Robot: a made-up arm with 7 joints. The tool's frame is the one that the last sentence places.
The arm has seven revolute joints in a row. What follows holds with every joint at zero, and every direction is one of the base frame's. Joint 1 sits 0.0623 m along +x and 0.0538 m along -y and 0.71 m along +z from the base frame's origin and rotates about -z. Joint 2 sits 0.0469 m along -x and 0.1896 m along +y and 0.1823 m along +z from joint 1 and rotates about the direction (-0.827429, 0.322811, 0.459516). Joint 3 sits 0.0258 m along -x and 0.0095 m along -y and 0.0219 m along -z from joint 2 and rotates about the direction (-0.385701, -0.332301, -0.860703). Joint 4 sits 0.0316 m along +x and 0.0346 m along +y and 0.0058 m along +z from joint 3 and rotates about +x. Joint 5 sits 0.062 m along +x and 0.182 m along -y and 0.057 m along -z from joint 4 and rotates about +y. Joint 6 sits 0.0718 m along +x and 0.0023 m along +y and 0.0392 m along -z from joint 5 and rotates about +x. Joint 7 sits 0.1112 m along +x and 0.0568 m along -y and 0.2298 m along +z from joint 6 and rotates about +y. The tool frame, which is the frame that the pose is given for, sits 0.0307 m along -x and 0.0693 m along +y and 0.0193 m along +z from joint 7; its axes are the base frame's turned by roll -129.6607, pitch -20.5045 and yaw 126.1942 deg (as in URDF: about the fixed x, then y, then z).
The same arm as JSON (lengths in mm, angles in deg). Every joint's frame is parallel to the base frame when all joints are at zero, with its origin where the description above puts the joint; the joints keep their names.
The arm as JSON. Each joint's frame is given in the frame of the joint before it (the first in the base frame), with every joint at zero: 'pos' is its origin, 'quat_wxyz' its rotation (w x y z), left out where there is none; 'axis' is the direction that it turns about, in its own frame. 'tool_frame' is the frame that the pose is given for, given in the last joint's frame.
{"length_unit": "mm", "angle_unit": "deg", "joints": [{"joint": "joint 1", "pos": [62.3, -53.8, 710.0], "axis": [0.0, 0.0, -1.0]}, {"joint": "joint 2", "pos": [-46.9, 189.6, 182.3], "axis": [-0.827429, 0.322811, 0.459516]}, {"joint": "joint 3", "pos": [-25.8, -9.5, -21.9], "axis": [-0.385701, -0.332301, -0.860703]}, {"joint": "joint 4", "pos": [31.6, 34.6, 5.8], "axis": [1.0, 0.0, 0.0]}, {"joint": "joint 5", "pos": [62.0, -182.0, -57.0], "axis": [0.0, 1.0, 0.0]}, {"joint": "joint 6", "pos": [71.8, 2.3, -39.2], "axis": [1.0, 0.0, 0.0]}, {"joint": "joint 7", "pos": [111.2, -56.8, 229.8], "axis": [0.0, 1.0, 0.0]}], "tool_frame": {"pos": [-30.7, 69.3, 19.3], "quat_wxyz": [0.333017, -0.335476, -0.828467, 0.300329]}}
